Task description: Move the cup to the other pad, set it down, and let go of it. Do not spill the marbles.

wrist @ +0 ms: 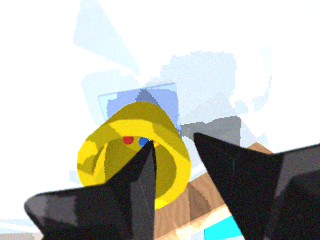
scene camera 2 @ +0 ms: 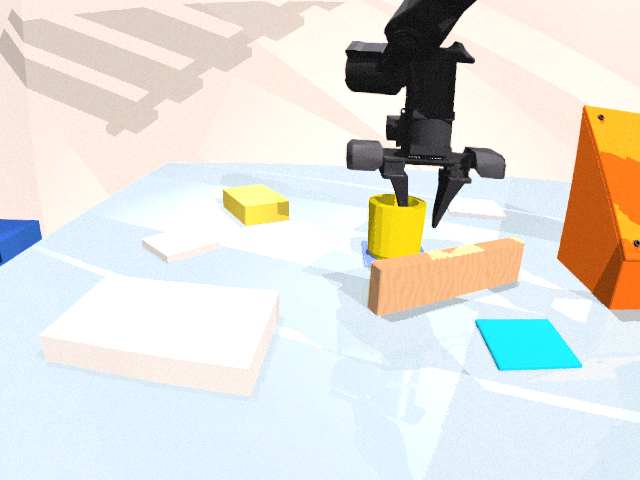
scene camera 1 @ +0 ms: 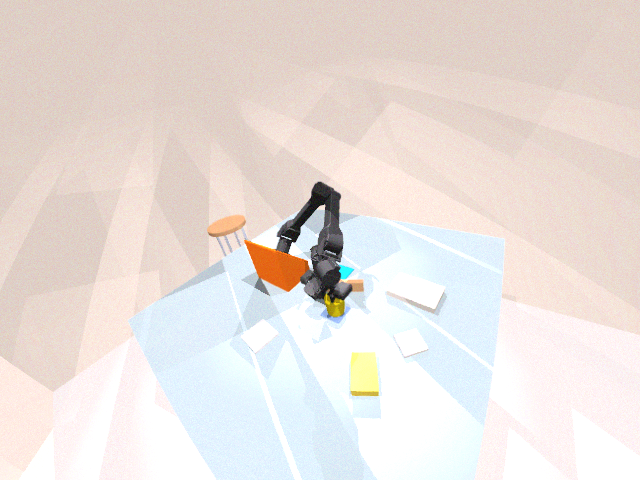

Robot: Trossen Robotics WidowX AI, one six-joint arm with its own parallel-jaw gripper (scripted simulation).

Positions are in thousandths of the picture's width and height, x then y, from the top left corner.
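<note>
A wooden block (scene camera 2: 624, 591) is here, and so is a cyan pad (scene camera 2: 812, 718). I see a pale blue pad (wrist: 517, 402) too. There is a white slab (scene camera 2: 324, 703), and scene camera 1 also shows the white slab (scene camera 1: 666, 616). I see a yellow block (scene camera 2: 393, 428), and again the yellow block (scene camera 1: 570, 797), but in the wrist view the yellow block is out of frame. A yellow cup (scene camera 2: 615, 482) is here as well, and the wrist view shows the yellow cup (wrist: 323, 640) too. I also see my gripper (scene camera 2: 655, 472).
</note>
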